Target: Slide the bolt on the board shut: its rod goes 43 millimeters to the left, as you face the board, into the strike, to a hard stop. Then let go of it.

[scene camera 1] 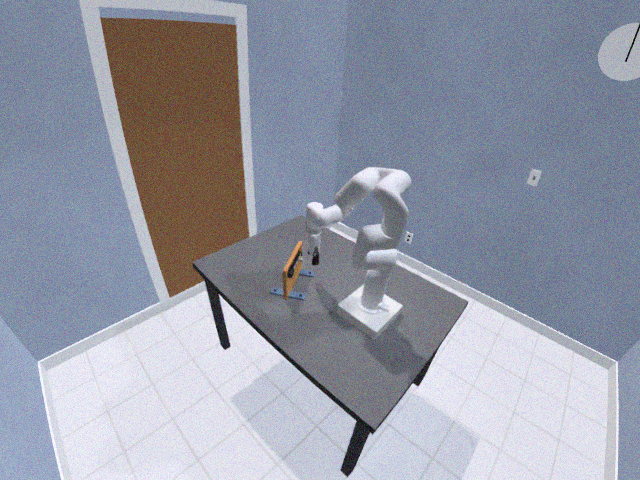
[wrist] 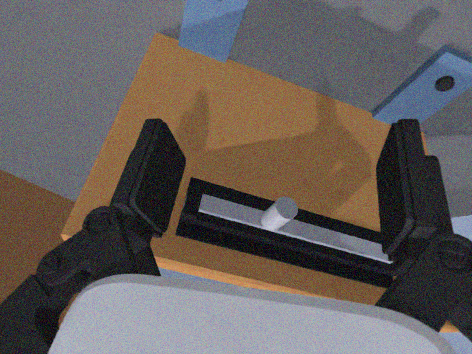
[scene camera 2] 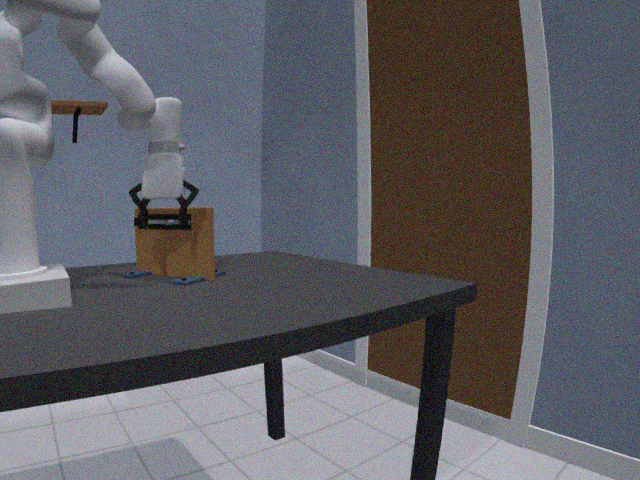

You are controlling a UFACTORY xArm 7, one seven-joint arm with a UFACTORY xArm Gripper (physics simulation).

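Frame: origin at the arm's base, x back, y right, z up, level; millimetres.
Where they show: gripper, fingertip midpoint: (scene camera 1: 313, 259) (wrist: 272, 141) (scene camera 2: 163, 225); arm's base, link origin: (scene camera 1: 370, 303) (scene camera 2: 19, 274).
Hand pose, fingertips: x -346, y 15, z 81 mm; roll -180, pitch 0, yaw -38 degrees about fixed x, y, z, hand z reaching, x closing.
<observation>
Things, the pixels of their centre, and the offset from my fingertips. Level surfaces: height alone.
- orange board, body centre: (wrist: 292, 173) (scene camera 2: 171, 242) (scene camera 1: 293, 269) dx -60, dy -80, dz -47 mm
- grey rod, body centre: (wrist: 298, 232) (scene camera 2: 166, 222) dx -45, dy -73, dz +5 mm
- pale round knob, body centre: (wrist: 278, 214) dx -39, dy -47, dz +5 mm
- dark table, surface height: dz -134 mm
The orange board (scene camera 1: 292, 281) (scene camera 2: 173, 253) (wrist: 260, 100) stands upright. Its black bolt housing (scene camera 1: 294, 266) (wrist: 225, 240) runs along the face near the top edge. In the wrist view the grey rod (wrist: 337, 240) shows in the housing's slot, and a pale round knob (wrist: 279, 214) sticks out of it, near the slot's middle. My gripper (scene camera 1: 312, 255) (scene camera 2: 163, 221) (wrist: 272, 141) is open and empty, on the knob's side of the board. In the wrist view its fingers stand wide on either side of the knob, apart from it. One finger covers the housing's right end there. I cannot make out the strike.
Blue feet (scene camera 1: 287, 294) (scene camera 2: 188, 280) (wrist: 415, 87) hold the board on the dark table (scene camera 1: 320, 330) (scene camera 2: 289, 304). The arm's white base block (scene camera 1: 351, 310) (scene camera 2: 36, 294) stands on the same table. A wooden shelf (scene camera 2: 93, 107) is on the wall behind.
</observation>
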